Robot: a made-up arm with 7 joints. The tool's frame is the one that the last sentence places.
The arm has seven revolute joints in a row. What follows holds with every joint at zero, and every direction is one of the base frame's.
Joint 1 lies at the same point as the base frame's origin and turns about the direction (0.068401, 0.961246, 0.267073).
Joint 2 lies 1.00 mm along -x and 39.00 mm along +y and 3.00 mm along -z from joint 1 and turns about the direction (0.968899, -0.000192, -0.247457).
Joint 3 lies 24.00 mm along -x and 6.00 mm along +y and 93.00 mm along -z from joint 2 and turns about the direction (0.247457, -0.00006, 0.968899).
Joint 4 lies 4.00 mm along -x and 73.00 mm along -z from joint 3 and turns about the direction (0.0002, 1, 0.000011).
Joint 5 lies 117.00 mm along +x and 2.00 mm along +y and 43.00 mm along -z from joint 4 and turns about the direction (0.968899, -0.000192, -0.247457).
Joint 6 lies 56.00 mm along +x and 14.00 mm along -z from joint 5 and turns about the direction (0.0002, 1, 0.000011).
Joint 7 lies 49.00 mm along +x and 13.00 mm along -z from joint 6 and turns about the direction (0.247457, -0.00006, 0.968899).
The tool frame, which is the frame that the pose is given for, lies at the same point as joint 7; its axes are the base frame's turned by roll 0.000, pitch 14.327 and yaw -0.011 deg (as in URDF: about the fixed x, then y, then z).
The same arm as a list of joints. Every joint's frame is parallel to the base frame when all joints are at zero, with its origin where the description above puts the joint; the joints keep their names.
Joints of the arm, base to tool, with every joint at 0 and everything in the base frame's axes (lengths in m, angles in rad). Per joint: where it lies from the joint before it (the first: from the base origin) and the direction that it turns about. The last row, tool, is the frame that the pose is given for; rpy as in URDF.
joint 1: axis 0.068403 0.961235 0.26711 xyz 0 0 0
joint 2: axis 0.968889 -0.0002 -0.247497 xyz -0.001 0.039 -0.003
joint 3: axis 0.247497 -0.0001 0.968889 xyz -0.024 0.006 -0.093
joint 4: axis 0.0002 1 0 xyz -0.004 0 -0.073
joint 5: axis 0.968889 -0.0002 -0.247497 xyz 0.117 0.002 -0.043
joint 6: axis 0.0002 1 0 xyz 0.056 0 -0.014
joint 7: axis 0.247497 -0.0001 0.968889 xyz 0.049 0 -0.013
tool: xyz 0 0 0 rpy 0 0.2501 -0.0002

